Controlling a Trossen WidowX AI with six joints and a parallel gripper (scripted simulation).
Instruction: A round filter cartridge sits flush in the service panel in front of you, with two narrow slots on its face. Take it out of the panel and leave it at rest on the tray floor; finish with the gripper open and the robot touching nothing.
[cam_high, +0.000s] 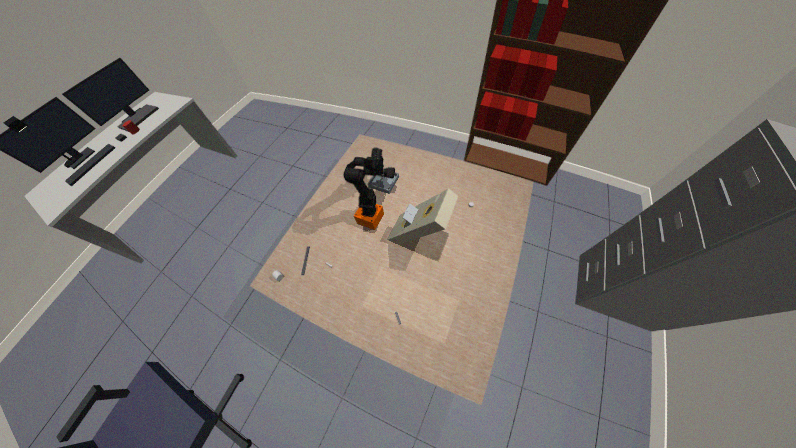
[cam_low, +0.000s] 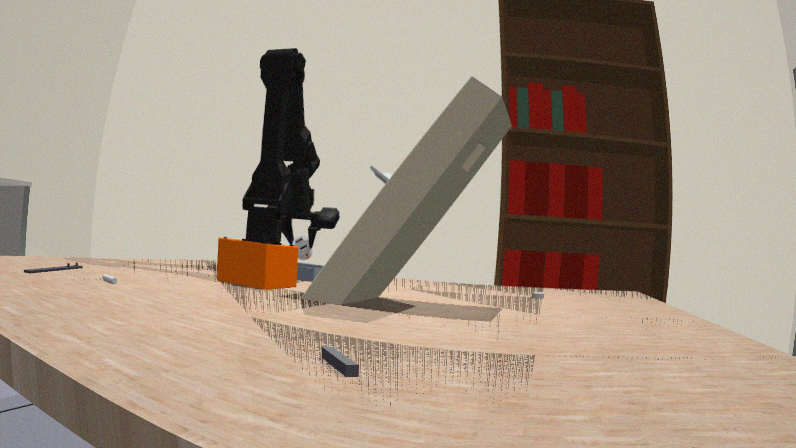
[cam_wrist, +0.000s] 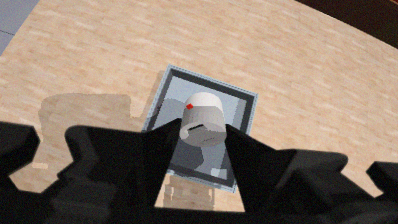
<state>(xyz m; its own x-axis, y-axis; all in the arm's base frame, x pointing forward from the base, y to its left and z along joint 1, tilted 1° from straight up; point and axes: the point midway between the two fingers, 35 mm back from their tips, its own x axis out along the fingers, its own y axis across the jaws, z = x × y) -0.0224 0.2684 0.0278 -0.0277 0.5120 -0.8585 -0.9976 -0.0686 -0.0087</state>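
My gripper tip is right at the round filter cartridge. Round my gripper tip: white peg (100 mm behind, 620 mm to the right, 70 mm below); dark block (340 mm ahead, 780 mm to the right, 70 mm below); white piece (570 mm ahead, 40 mm to the right, 70 mm below).
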